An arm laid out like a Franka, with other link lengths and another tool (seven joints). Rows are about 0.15 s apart.
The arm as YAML. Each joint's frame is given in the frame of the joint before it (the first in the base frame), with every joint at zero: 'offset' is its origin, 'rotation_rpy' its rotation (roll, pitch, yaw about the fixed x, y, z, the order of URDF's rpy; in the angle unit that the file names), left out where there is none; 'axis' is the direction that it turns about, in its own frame. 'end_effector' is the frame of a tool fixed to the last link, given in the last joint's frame.
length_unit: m
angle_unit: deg
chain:
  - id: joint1
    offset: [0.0, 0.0, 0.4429]
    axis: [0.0, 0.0, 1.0]
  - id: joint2
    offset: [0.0, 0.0, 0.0]
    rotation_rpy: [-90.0, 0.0, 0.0]
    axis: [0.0, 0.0, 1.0]
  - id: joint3
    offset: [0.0, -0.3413, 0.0]
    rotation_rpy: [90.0, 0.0, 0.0]
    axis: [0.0, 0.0, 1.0]
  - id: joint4
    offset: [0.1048, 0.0, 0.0]
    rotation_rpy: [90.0, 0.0, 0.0]
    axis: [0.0, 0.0, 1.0]
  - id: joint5
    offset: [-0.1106, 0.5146, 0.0]
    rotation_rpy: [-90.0, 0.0, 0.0]
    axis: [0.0, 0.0, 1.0]
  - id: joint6
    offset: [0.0, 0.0, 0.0]
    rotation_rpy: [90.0, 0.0, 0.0]
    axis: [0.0, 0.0, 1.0]
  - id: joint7
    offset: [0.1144, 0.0, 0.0]
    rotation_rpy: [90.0, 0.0, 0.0]
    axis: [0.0, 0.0, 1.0]
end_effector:
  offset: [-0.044, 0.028, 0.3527]
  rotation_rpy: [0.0, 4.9, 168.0]
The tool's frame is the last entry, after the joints.
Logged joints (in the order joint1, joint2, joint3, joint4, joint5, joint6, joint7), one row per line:
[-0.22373 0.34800 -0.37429 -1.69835 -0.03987 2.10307 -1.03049]
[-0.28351 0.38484 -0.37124 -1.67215 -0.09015 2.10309 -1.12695]
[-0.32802 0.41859 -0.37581 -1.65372 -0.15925 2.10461 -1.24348]
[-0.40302 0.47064 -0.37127 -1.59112 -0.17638 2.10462 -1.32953]
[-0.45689 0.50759 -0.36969 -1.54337 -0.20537 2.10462 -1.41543]
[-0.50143 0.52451 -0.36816 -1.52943 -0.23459 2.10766 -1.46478]
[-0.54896 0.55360 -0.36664 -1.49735 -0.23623 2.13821 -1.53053]
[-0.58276 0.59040 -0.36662 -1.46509 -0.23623 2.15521 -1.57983]
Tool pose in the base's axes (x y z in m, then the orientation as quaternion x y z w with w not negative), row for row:
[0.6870 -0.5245 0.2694 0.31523 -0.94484 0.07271 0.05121]
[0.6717 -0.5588 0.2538 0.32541 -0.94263 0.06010 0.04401]
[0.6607 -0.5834 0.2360 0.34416 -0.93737 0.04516 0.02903]
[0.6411 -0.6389 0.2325 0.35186 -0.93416 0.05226 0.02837]
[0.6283 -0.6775 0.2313 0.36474 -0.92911 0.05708 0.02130]
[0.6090 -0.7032 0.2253 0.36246 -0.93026 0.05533 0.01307]
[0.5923 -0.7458 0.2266 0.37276 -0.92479 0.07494 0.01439]
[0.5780 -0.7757 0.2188 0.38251 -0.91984 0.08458 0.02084]
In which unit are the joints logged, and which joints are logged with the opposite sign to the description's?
The joints are logged in radians. Opposite sign: joint5.
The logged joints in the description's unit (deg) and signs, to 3 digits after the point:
[-12.819 19.939 -21.445 -97.308 2.284 120.497 -59.043]
[-16.244 22.050 -21.270 -95.807 5.165 120.498 -64.569]
[-18.794 23.983 -21.532 -94.751 9.124 120.585 -71.246]
[-23.091 26.966 -21.272 -91.164 10.106 120.586 -76.176]
[-26.178 29.083 -21.182 -88.429 11.767 120.586 -81.098]
[-28.730 30.052 -21.094 -87.630 13.441 120.760 -83.926]
[-31.453 31.719 -21.007 -85.792 13.535 122.510 -87.693]
[-33.390 33.827 -21.006 -83.943 13.535 123.484 -90.518]

